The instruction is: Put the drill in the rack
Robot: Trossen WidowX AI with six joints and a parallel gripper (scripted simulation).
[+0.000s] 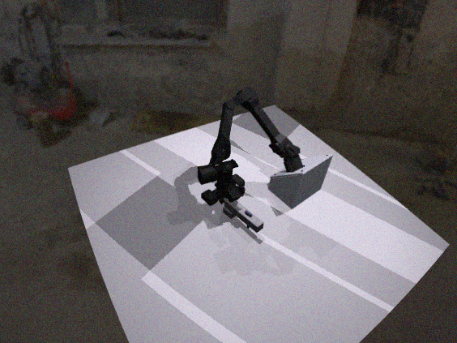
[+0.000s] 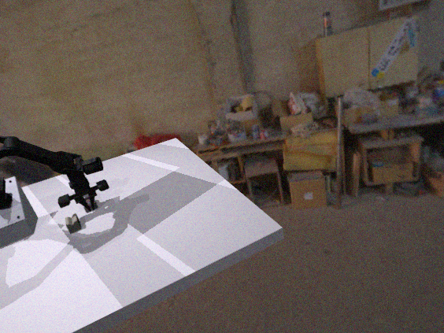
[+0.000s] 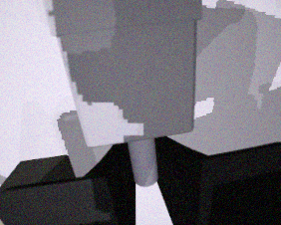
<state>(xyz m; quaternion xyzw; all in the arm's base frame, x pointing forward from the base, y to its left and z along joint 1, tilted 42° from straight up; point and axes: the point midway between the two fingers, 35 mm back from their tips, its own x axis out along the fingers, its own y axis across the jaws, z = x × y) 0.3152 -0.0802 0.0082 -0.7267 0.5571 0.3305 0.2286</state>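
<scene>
Right now my gripper tip is 50 mm to the right of the drill, 40 mm below it and 10 mm past it. The rest, counted from my gripper tip: grey housing 110 mm to the left, 30 mm behind, 30 mm above; blue key 140 mm to the left, 40 mm behind, 40 mm above; rack 70 mm to the right, 60 mm behind.
</scene>
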